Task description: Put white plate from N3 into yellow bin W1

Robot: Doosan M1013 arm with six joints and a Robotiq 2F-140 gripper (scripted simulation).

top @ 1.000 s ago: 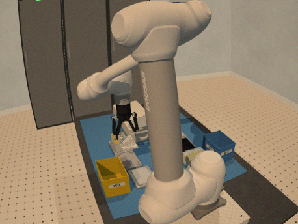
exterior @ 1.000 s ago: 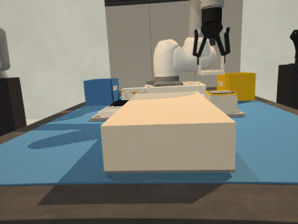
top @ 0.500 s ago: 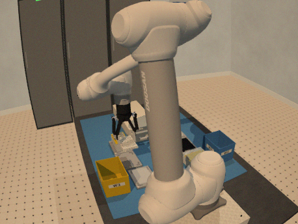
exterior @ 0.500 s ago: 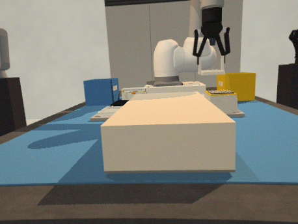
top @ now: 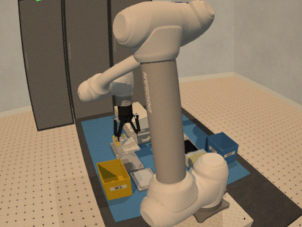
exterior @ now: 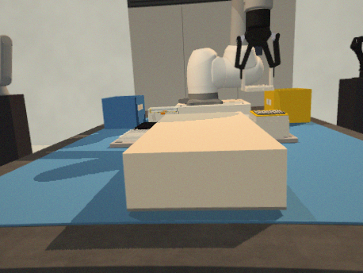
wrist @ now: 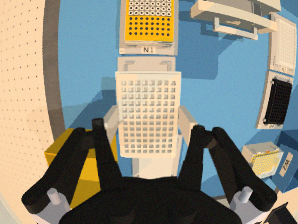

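Right now my hand is 2 cm above the white plate. Also, from my hand: yellow bin W1 (16 cm behind, 16 cm to the left, 12 cm below); flat tray (18 cm behind, 1 cm to the right, 14 cm below); yellow well plate (16 cm ahead, 2 cm to the right, 10 cm below).
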